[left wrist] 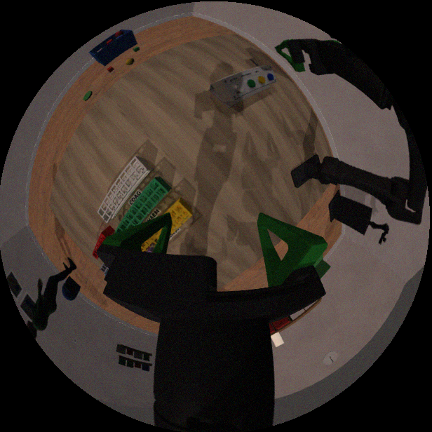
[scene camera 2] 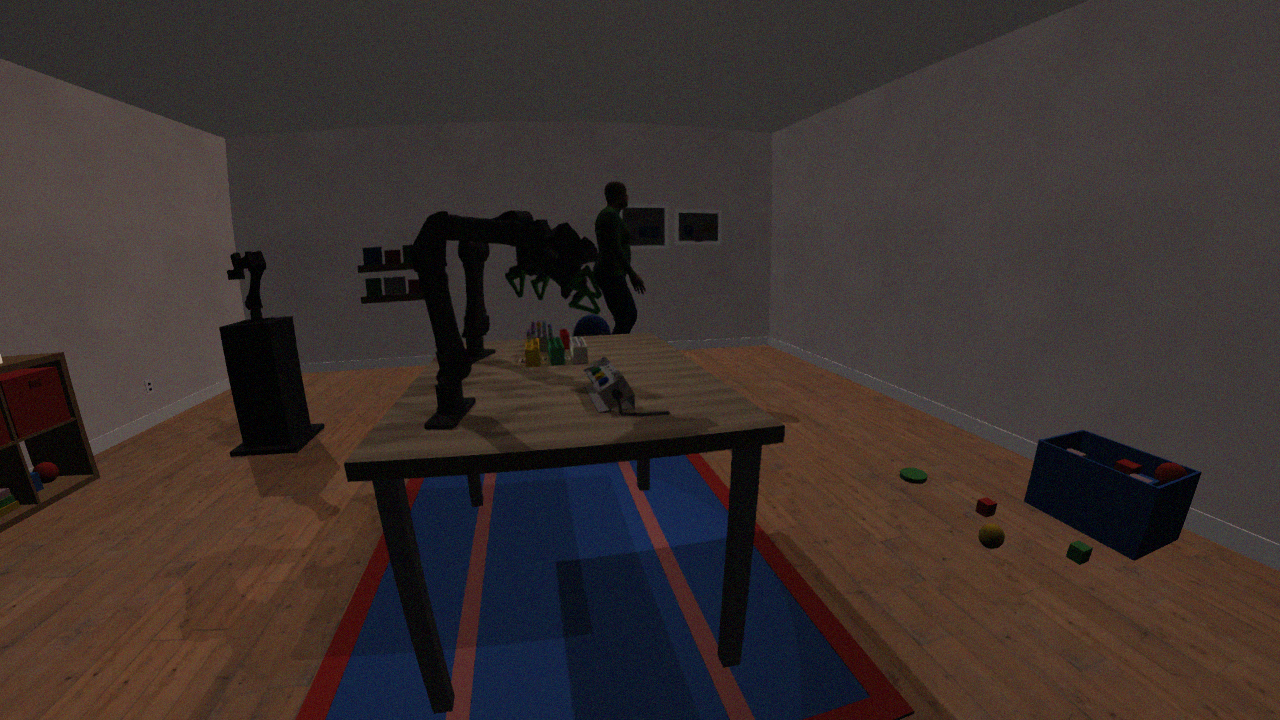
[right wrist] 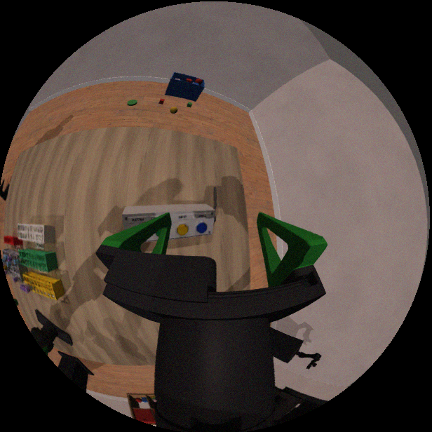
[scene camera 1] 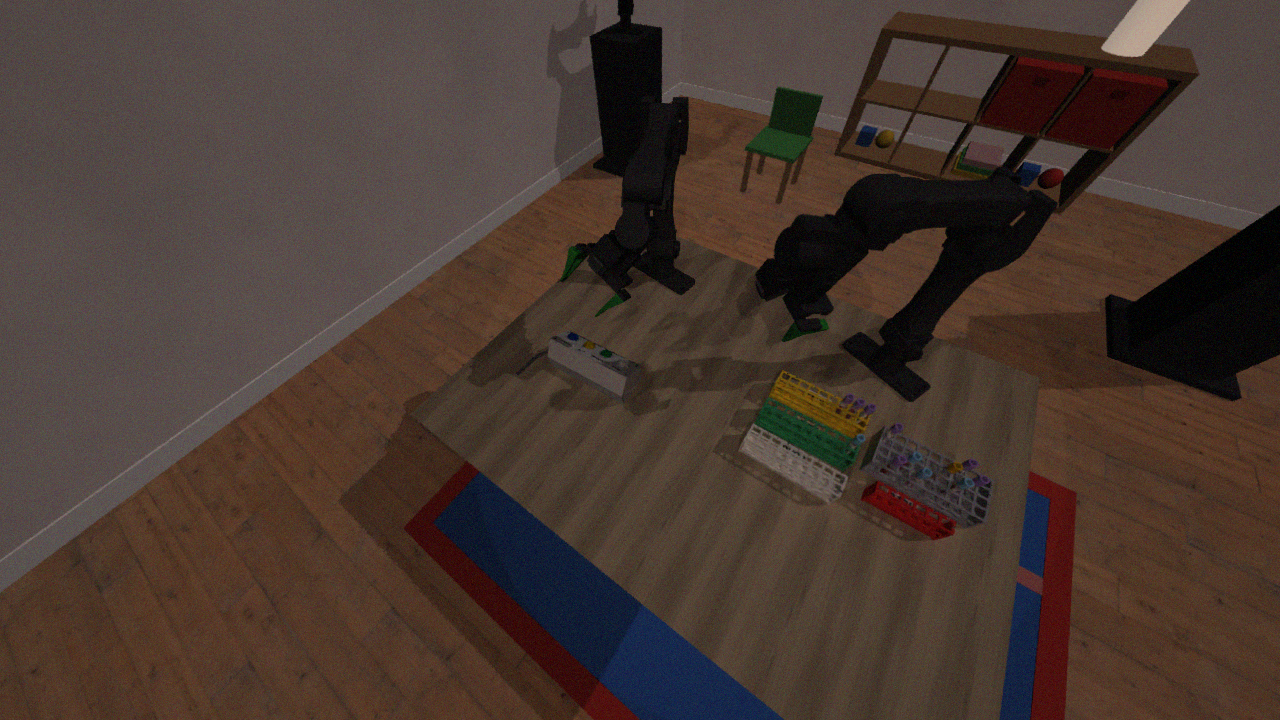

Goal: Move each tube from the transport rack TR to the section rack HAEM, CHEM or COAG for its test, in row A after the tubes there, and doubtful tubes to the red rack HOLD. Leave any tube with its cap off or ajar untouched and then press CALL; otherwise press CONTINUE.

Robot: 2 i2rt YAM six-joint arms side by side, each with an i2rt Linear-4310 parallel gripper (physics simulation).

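Frame: origin at the left arm's base, x down, y ahead, z right, level; metres.
Seen in the pictures: left gripper, fingertip midpoint: [scene camera 2: 530, 298] [scene camera 1: 773, 319]; right gripper, fingertip midpoint: [scene camera 2: 599, 305] [scene camera 1: 579, 298]; left arm's base, link origin: [scene camera 2: 476, 357] [scene camera 1: 883, 366]; right arm's base, link origin: [scene camera 2: 452, 414] [scene camera 1: 663, 273].
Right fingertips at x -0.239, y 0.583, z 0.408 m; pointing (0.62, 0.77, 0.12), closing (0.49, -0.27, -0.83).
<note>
Offsets run from my right fingertips to a thing's top centre. Level surfaces: height alone.
My left gripper [scene camera 1: 807, 330] [left wrist: 214, 217] is open and empty above the table, behind the yellow rack. My right gripper [scene camera 1: 580, 297] [right wrist: 213, 217] is open and empty, above and behind the button box {dx +0.155, dy +0.009, dz -0.019 m} [scene camera 1: 586, 368] [left wrist: 227, 93] [right wrist: 170, 209]. The grey transport rack {dx +0.182, dy -0.402, dz -0.620 m} [scene camera 1: 935, 488] holds several tubes with purple, light blue and yellow caps; their seating is too small to judge. The yellow rack {dx +0.182, dy -0.350, dz -0.396 m} [scene camera 1: 796, 394] has several purple-capped tubes at its right end. The green rack {dx +0.182, dy -0.277, dz -0.428 m} [scene camera 1: 801, 429] has a light-blue-capped tube at its right end. The white rack {dx +0.182, dy -0.204, dz -0.457 m} [scene camera 1: 787, 461] and red rack {dx +0.182, dy -0.317, dz -0.642 m} [scene camera 1: 908, 510] show no tubes.
The button box carries blue, yellow and green buttons, and a cable leaves its left end. In the left wrist view, COAG and HAEM labels show among the section racks. A person [scene camera 2: 614, 246] stands beyond the table {dx +0.239 m} [scene camera 2: 554, 440]. A blue bin [scene camera 2: 1096, 497] stands on the floor.
</note>
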